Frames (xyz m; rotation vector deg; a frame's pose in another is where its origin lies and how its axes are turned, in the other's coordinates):
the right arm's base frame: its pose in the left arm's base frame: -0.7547 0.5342 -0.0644 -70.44 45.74 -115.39
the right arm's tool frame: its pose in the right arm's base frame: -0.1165 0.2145 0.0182 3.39 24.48 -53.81
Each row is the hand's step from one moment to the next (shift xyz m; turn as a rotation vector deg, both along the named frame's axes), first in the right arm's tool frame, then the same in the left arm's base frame.
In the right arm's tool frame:
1: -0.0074 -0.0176 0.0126 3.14 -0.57 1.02
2: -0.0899 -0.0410 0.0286 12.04 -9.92 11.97
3: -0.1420 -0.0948 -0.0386 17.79 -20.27 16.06
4: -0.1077 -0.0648 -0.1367 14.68 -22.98 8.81
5: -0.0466 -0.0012 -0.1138 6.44 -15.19 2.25
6: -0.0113 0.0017 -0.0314 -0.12 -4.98 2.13
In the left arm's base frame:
1: 0.0185 0.0125 0.0051 -1.32 0.70 3.00
2: 0.0926 0.0193 -0.0404 2.51 7.93 17.82
3: 0.0989 0.0814 -0.1193 4.21 17.51 25.71
4: 0.0013 0.0834 -0.1659 2.29 21.60 18.70
5: -0.0435 0.0250 -0.1123 1.37 14.78 7.55
6: -0.0137 0.0052 -0.0301 2.92 4.17 1.85

